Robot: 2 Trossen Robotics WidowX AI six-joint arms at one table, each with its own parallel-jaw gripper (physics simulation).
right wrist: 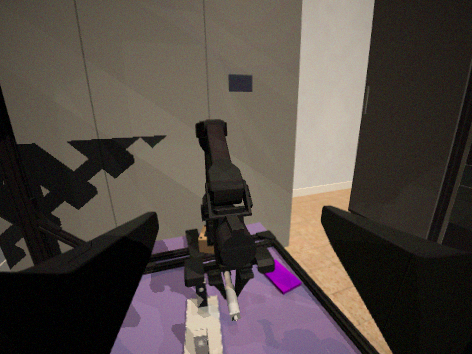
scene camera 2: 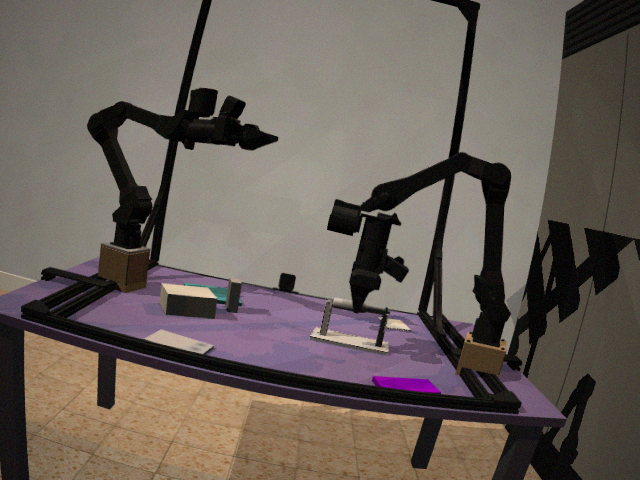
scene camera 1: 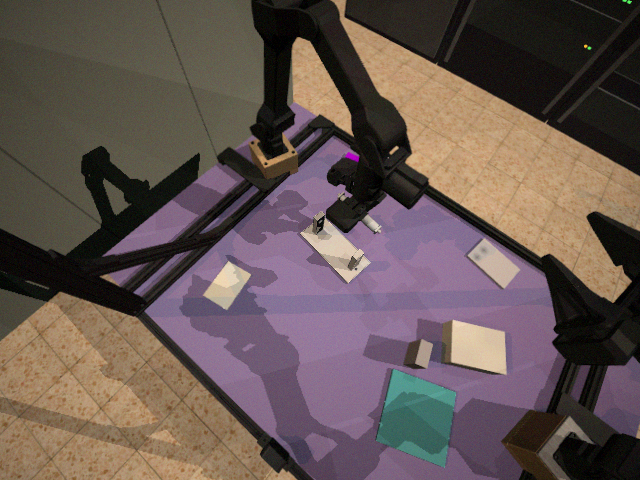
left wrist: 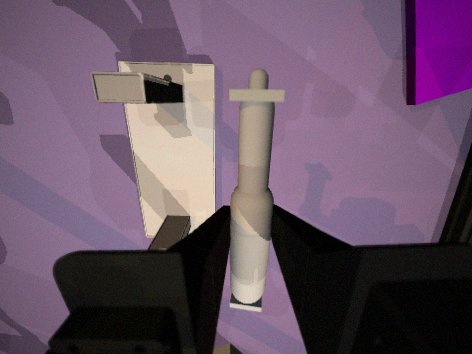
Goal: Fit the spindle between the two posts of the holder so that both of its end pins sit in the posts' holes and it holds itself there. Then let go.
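Places are measured from the left arm's base along level axes (x ahead, y left, z up), in centimetres.
Pixels of known places: left gripper, fingertip midpoint: [right wrist: 230,296] [scene camera 2: 355,311] [scene camera 1: 359,216] [left wrist: 249,212]; right gripper, fingertip midpoint: [right wrist: 240,216] [scene camera 2: 271,136] [scene camera 1: 568,233]; left arm's base, origin of the base link: [scene camera 2: 486,341] [scene camera 1: 272,147]; right arm's base, origin of the base link: [scene camera 2: 125,245] [scene camera 1: 576,460].
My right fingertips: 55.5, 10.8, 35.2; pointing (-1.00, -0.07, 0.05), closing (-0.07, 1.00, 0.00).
For each thing: its middle in the pictures, then the offset to it from my right fingertips, as dx, dy, dz.
- pale spindle, body centre: [left wrist: 251,217] [scene camera 2: 358,307] [scene camera 1: 358,212] [right wrist: 230,291] -26.1, -3.1, -32.6
- cream holder, body centre: [left wrist: 175,163] [scene camera 2: 350,341] [scene camera 1: 334,248] [right wrist: 203,329] -24.4, -9.7, -42.6
- magenta block, body centre: [left wrist: 452,19] [scene camera 2: 406,386] [scene camera 1: 360,169] [right wrist: 279,275] -42.1, +10.8, -42.6
- cream box, body centre: [scene camera 2: 187,300] [scene camera 1: 472,347] +12.4, +3.7, -40.6
- small upright block, body centre: [scene camera 1: 417,354] [scene camera 2: 233,295] +6.7, -8.6, -39.2
- teal sheet, body centre: [scene camera 1: 417,415] [scene camera 2: 211,293] +16.7, -15.1, -42.6
- white plate, body centre: [scene camera 2: 178,343] [scene camera 1: 493,262] +0.2, +24.8, -42.8
- cream pad, body centre: [scene camera 1: 227,284] [scene camera 2: 394,324] -29.2, -37.4, -42.9
The pale spindle [scene camera 1: 371,223] [scene camera 2: 343,303] [left wrist: 252,165] [right wrist: 232,300] is level and clear of the table, held at its thicker part. My left gripper [scene camera 1: 360,212] [scene camera 2: 357,308] [left wrist: 249,212] is shut on it, fingers pointing down. The cream holder [scene camera 1: 336,251] [scene camera 2: 348,341] [left wrist: 175,150] [right wrist: 212,325] stands on the table with two upright posts. In the left wrist view the spindle runs roughly parallel to the holder, to its right, apart from both posts. Its far end pin and flange show; the near pin is hidden. My right gripper [scene camera 1: 571,237] [scene camera 2: 276,138] is open, high up, away from the holder.
A magenta block [scene camera 1: 352,157] [scene camera 2: 405,384] [left wrist: 445,50] lies near the left arm. A cream box [scene camera 1: 476,346] [scene camera 2: 188,302], a small upright block [scene camera 1: 421,353] [scene camera 2: 233,294], a teal sheet [scene camera 1: 413,428], a white plate [scene camera 1: 493,263] and a cream pad [scene camera 1: 227,285] are on the table.
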